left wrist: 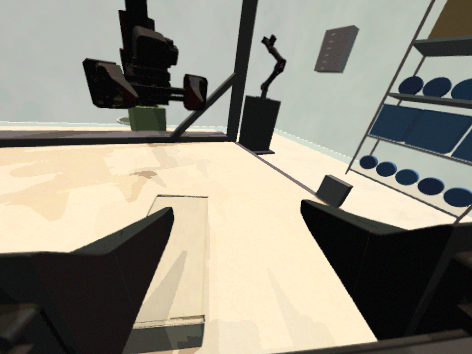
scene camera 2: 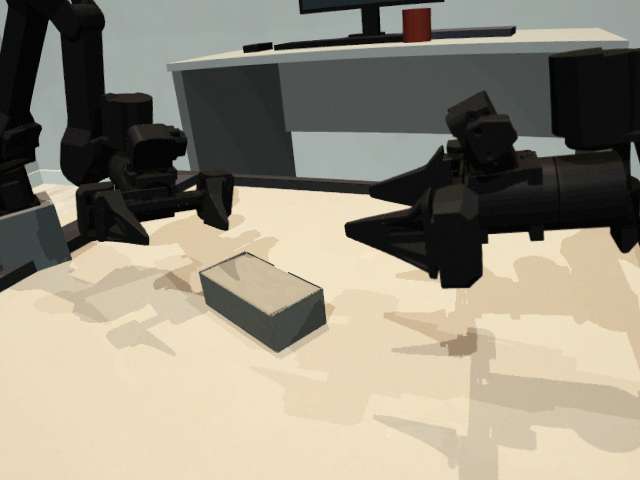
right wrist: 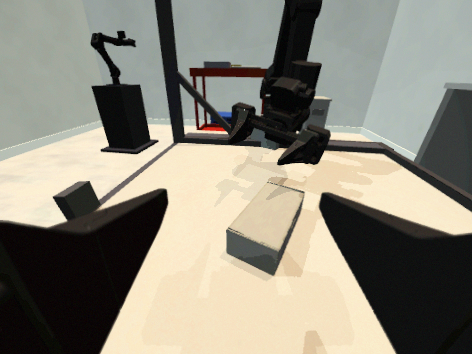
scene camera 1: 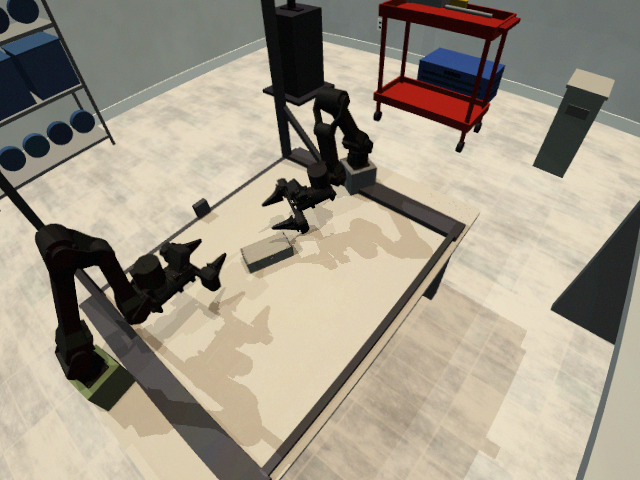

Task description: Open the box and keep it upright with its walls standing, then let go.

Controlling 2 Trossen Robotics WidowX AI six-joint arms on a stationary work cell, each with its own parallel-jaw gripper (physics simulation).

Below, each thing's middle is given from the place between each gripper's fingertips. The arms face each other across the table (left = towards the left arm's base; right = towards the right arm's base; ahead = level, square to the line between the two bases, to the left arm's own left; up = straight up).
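With the dark cube (right wrist: pixel 80 199) as the reference, my left gripper is 70 mm to the left of it, 280 mm past it and 80 mm above it.
Counted from my right hand, the same dark cube is 12 cm to the left of the hand, 29 cm behind it and 13 cm below it.
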